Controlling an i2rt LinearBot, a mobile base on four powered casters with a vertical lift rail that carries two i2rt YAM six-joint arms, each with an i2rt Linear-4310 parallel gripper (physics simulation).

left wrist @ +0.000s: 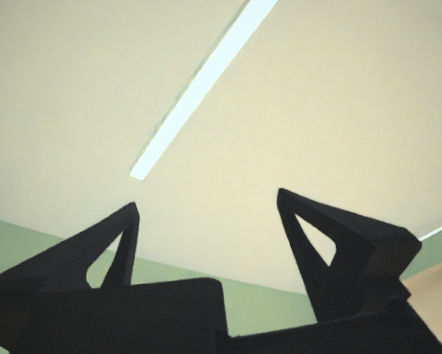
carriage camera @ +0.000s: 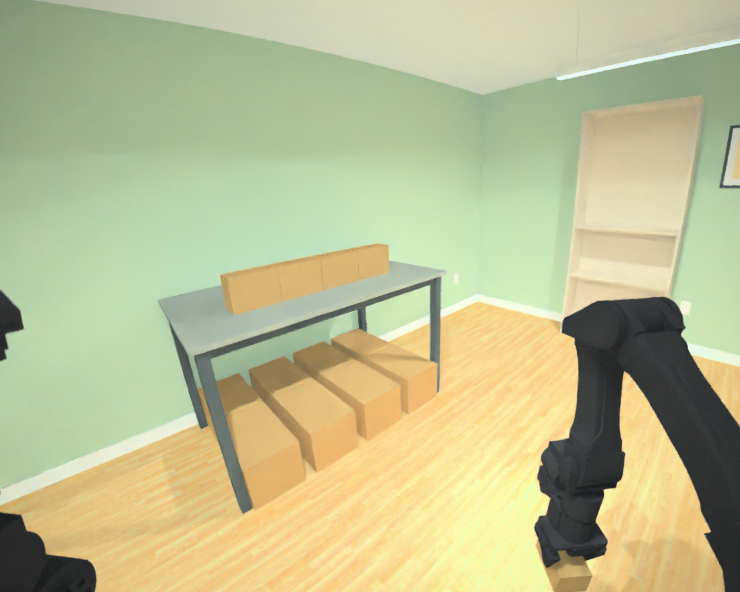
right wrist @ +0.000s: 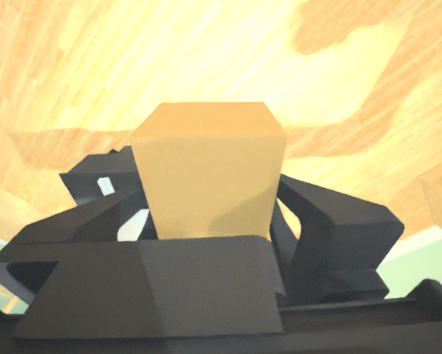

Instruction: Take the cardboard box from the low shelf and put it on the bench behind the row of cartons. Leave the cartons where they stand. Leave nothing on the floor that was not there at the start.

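Frame: origin at the left arm's base, x right, y ahead, z up, level; millimetres.
Where they show: left gripper, fingertip midpoint: (left wrist: 208,202); right gripper, fingertip midpoint: (carriage camera: 560,562) (right wrist: 213,177).
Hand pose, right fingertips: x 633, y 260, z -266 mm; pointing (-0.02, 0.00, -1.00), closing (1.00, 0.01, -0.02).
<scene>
After its pixels a point has its place.
The cardboard box (carriage camera: 570,574) {x 624, y 218, z -230 mm} (right wrist: 210,185) {x 634, y 280, z -230 mm} is held between the fingers of my right gripper (carriage camera: 569,553) {x 633, y 260, z -266 mm}, above the floor at the bottom right of the carriage view. In the right wrist view both fingers press on its sides. My left gripper (left wrist: 208,202) {x 2, y 41, z 431 mm} is open and empty and points up toward the ceiling. The grey bench (carriage camera: 197,330) {x -473, y 1100, z -95 mm} stands against the wall left of centre in the carriage view, away from the right gripper. A row of cartons (carriage camera: 302,276) {x -89, y 1519, z 11 mm} stands upright along its top, end to end. The bench top behind the row is largely hidden by them.
Several large cardboard boxes (carriage camera: 311,407) {x -114, y 1419, z -739 mm} lie on the floor under the bench, between its dark legs (carriage camera: 223,425) {x -380, y 961, z -480 mm}. A tall pale bookshelf (carriage camera: 690,179) {x 2627, y 2152, z 444 mm} stands at the far wall on the right. Parts of my left arm (carriage camera: 43,564) {x 33, y 22, z 160 mm} show at the left edge. A ceiling light (carriage camera: 648,59) {x 1823, y 1725, z 1069 mm} hangs above.
</scene>
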